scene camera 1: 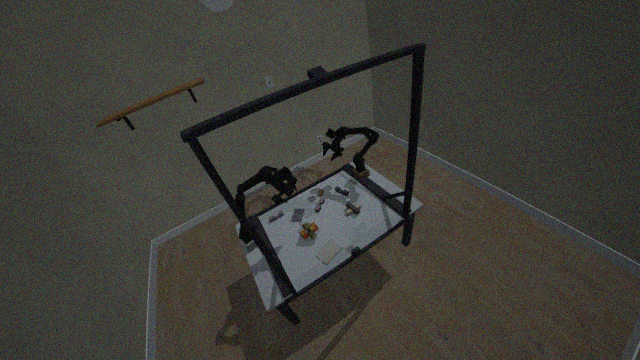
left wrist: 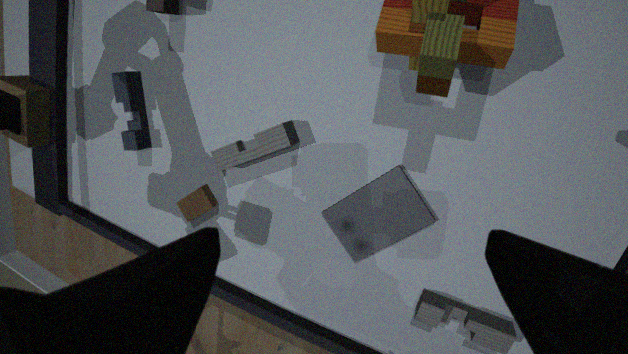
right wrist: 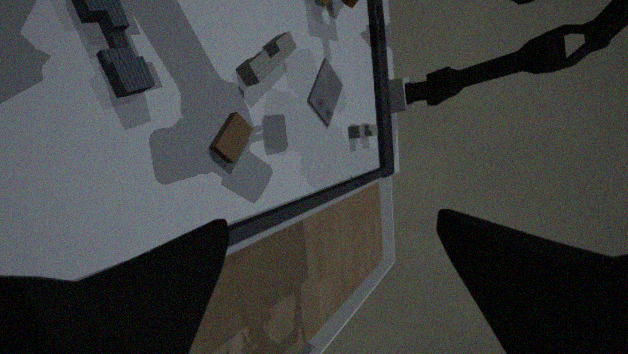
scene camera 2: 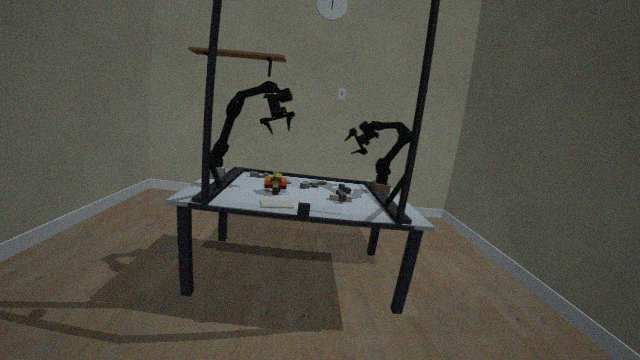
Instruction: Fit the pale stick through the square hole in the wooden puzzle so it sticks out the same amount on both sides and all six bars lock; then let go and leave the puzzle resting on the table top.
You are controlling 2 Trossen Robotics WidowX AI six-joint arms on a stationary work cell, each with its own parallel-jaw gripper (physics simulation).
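Seen in the pictures: left gripper, between the fingertips: (scene camera 1: 291,196) (left wrist: 354,242) (scene camera 2: 281,133); right gripper, between the fingertips: (scene camera 1: 327,158) (right wrist: 333,225) (scene camera 2: 347,147); left arm's base, origin of its link: (scene camera 1: 248,238) (right wrist: 408,93) (scene camera 2: 216,166); right arm's base, origin of its link: (scene camera 1: 360,169) (left wrist: 9,111) (scene camera 2: 381,183).
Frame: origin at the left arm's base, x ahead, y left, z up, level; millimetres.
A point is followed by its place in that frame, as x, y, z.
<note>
The wooden puzzle (scene camera 1: 309,230) (scene camera 2: 275,183) {335, -315, -2} (left wrist: 442,47) {339, -249, 42}, a cross of orange, red and yellow-green bars, rests on the table. Part of it shows at the top of the left wrist view; the square hole cannot be made out clearly. A small stack (scene camera 1: 352,208) {673, -358, -24} has a greyish bar across a pale piece (scene camera 2: 333,198) {642, -358, -54}; I cannot tell which piece is the pale stick. My left gripper (scene camera 1: 287,194) {355, -171, 245} (scene camera 2: 280,131) {355, -171, 245} (left wrist: 354,242) {355, -171, 245} is open and empty, high above the table behind the puzzle. My right gripper (scene camera 1: 328,156) {808, -1, 184} (scene camera 2: 349,146) {808, -1, 184} (right wrist: 333,225) {808, -1, 184} is open and empty, raised at the back right.
Notched grey bars (left wrist: 270,142) {527, -136, -36} (right wrist: 265,59) {582, -117, -36}, a dark notched bar (left wrist: 132,110) {758, -157, -39} (right wrist: 125,70) {775, -114, -36}, a brown block (left wrist: 196,203) {656, -25, -50} (right wrist: 232,136) {665, -24, -50} and a grey tile (left wrist: 380,215) {386, -57, -59} (right wrist: 325,92) {401, -53, -59} lie around the table. A flat pale board (scene camera 1: 329,252) {333, -467, -60} (scene camera 2: 276,204) {332, -475, -60} lies near the front. Dark frame posts (scene camera 2: 422,100) {852, -691, 478} stand at the sides.
</note>
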